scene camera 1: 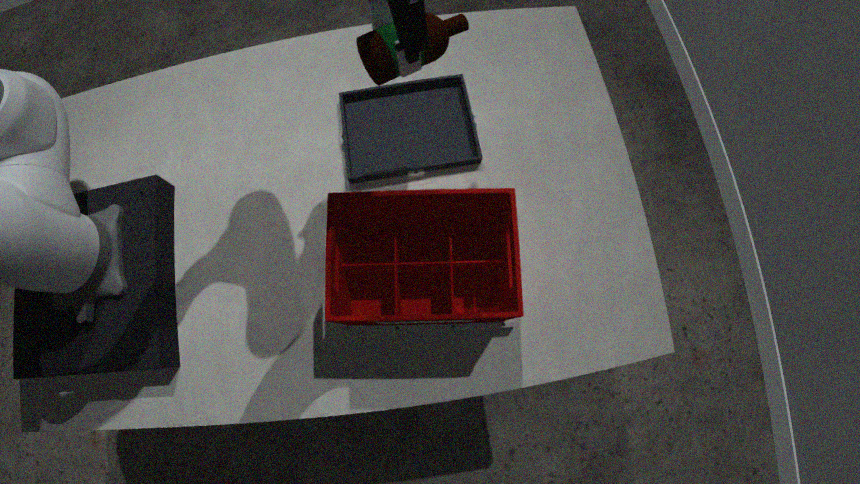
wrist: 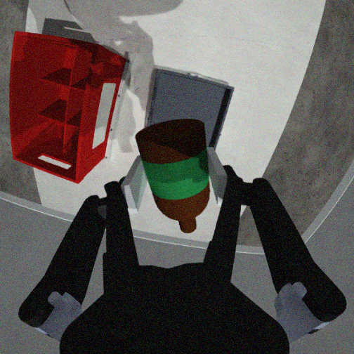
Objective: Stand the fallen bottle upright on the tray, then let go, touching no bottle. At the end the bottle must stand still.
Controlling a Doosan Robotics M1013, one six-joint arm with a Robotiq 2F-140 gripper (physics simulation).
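Frame: origin at the arm's base, x ahead, y left, z up, level; millimetres.
Where they show: gripper, between the fingertips: point(scene camera 1: 397, 51); arm's base, origin of its link: point(scene camera 1: 88, 258).
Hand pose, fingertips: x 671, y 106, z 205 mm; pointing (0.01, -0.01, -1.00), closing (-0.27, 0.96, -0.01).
Note:
Each offset is from my fingertips to the top centre of the thing. "spot": to the spot under its first point. Level surfaces: height alone.
The brown bottle with a green band @[spot: 54 mm ahead, 15 mm right, 22 mm up] point(scene camera 1: 437, 42) point(wrist: 176, 177) is held well above the table and lies roughly sideways. In scene camera 1 its neck points right and slightly up; in the wrist view its base faces the tray side and its neck points down the picture. My gripper point(scene camera 1: 409, 58) point(wrist: 175, 162) is shut on the bottle, with one pad on each side of the banded body. The dark grey tray @[spot: 14 mm ahead, 12 mm left, 270 mm down] point(scene camera 1: 412, 129) point(wrist: 189, 95) lies flat on the table, with no bottle on it. Part of the bottle is hidden behind the gripper in scene camera 1.
A red crate with compartments @[27 mm back, 266 mm right, 100 mm down] point(scene camera 1: 421, 318) point(wrist: 93, 165) stands beside the tray, close to its near long side in scene camera 1. The arm's white lower part point(scene camera 1: 36, 240) stands on a black base block point(scene camera 1: 150, 240) at the left. The pale table @[275 mm down] point(scene camera 1: 577, 240) has curved-looking edges.

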